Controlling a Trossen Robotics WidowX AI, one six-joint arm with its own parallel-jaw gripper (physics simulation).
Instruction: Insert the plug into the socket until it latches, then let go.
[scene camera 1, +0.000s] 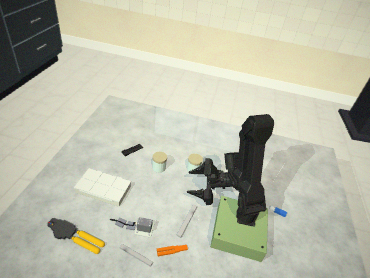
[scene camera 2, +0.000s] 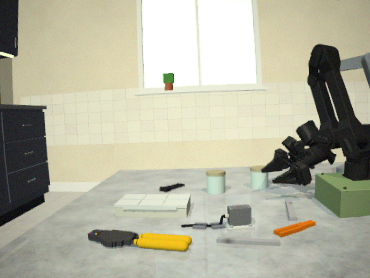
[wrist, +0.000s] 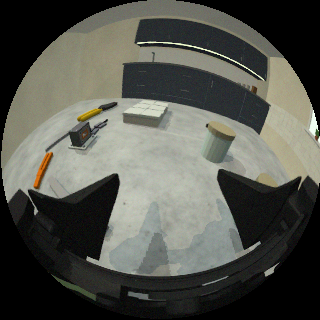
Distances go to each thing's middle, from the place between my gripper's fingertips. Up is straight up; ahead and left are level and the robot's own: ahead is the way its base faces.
Scene:
The white tiled block (scene camera 2: 131, 205) lies 330 mm ahead of my hand, 70 mm to the left of it and 50 mm below it.

